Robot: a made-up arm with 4 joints.
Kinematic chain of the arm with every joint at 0, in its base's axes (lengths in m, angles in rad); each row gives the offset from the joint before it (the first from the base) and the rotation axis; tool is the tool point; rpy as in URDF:
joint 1: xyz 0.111 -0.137 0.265 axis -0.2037 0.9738 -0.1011
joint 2: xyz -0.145 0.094 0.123 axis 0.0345 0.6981 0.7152
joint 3: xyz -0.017 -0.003 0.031 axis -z
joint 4: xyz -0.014 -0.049 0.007 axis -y
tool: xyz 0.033 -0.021 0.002 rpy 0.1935 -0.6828 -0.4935
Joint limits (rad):
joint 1: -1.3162..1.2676
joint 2: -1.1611..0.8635
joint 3: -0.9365..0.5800
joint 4: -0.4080..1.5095
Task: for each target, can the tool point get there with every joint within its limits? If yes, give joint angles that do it. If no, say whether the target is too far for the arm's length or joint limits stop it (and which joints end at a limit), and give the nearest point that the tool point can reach.
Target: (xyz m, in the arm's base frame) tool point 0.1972 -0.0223 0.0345
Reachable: no: joint limits stop it (at a limit: joint 1, joint 2, joint 3, joint 4) | nearest point -0.0615 -0.0745 0.0836 | short by 0.268 m
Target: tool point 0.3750 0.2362 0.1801
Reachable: no: too far | nearest point 0.2199 -0.0093 0.3406 | short by 0.332 m
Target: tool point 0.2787 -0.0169 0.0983
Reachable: no: joint limits stop it (at a limit: joint 1, joint 2, joint 3) | nearest point 0.2291 -0.0180 0.3412 | short by 0.248 m
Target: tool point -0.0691 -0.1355 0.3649
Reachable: yes | joints -0.4903 0.4506 0.1042 0.3800
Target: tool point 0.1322 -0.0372 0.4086
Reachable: yes | joints 0.6599 0.5266 -0.8150 -0.1283
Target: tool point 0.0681 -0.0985 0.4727
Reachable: yes | joints 0.4620 0.4945 0.4297 0.1877
